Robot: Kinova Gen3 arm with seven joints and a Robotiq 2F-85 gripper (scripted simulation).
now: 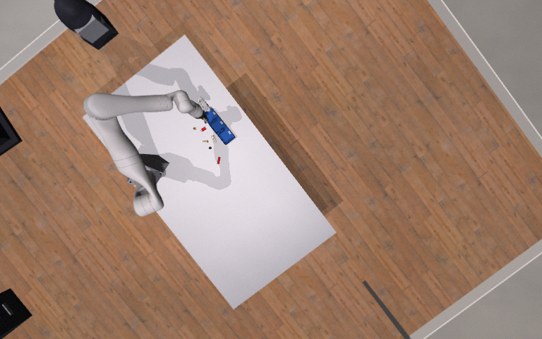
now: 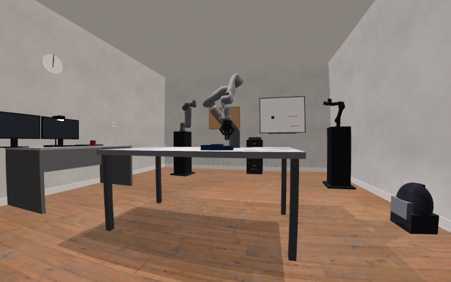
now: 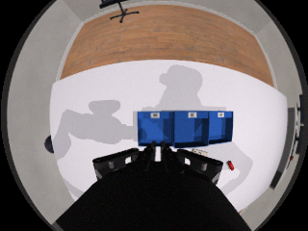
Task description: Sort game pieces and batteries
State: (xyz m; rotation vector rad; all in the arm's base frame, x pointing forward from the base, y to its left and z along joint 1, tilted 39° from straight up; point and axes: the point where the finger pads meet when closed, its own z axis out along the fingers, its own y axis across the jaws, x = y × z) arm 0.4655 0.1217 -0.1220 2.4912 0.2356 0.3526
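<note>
The red cylinder lies 27 cm to the right of my hand, 10 cm behind it and 9 cm below it. The rest, counted from my hand: white tile (12 cm to the right, 9 cm below, 5 cm behind); then black piece (16 cm to the right, 10 cm behind, 9 cm below); then bin (7 cm to the right, 7 cm below, 3 cm ahead).
</note>
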